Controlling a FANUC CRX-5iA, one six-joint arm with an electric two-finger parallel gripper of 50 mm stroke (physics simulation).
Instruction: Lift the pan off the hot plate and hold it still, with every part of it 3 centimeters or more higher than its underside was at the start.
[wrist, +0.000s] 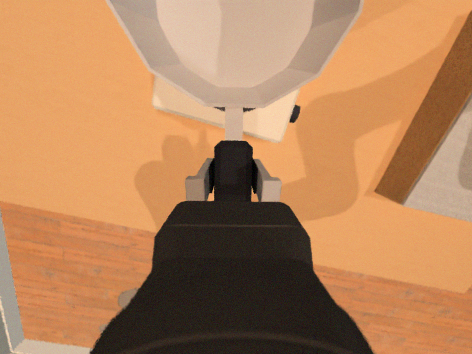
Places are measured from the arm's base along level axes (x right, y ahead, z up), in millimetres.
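Pixels of known places: gripper, fingertip midpoint: (233, 169).
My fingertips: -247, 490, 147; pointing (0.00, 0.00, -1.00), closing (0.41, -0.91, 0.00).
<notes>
Behind a point stands the place of what it marks, as x, y, z.
The grey pan (235, 45) {-142, 537, 109} fills the top middle of the wrist view, and its far part is cut off by the frame's edge. Its black handle (233, 155) {-232, 497, 161} points down toward the gripper. My gripper (233, 169) {-247, 490, 147} is shut on the handle, one finger on each side. The cream hot plate (267, 122) {-182, 453, -7} lies below and behind the pan, looks small beside it and is largely hidden by it. The pan appears raised clear above the hot plate; the exact height cannot be read from this view.
The orange table top (65, 125) {-365, 822, -70} lies under the pan. A black knob (295, 114) {-146, 411, -20} sticks out at the hot plate's right side. At the right, a brown wooden edge (425, 115) {-28, 164, -48} borders a grey surface (447, 170) {-110, 103, 5}. Wooden floor (65, 265) shows past the table's edge.
</notes>
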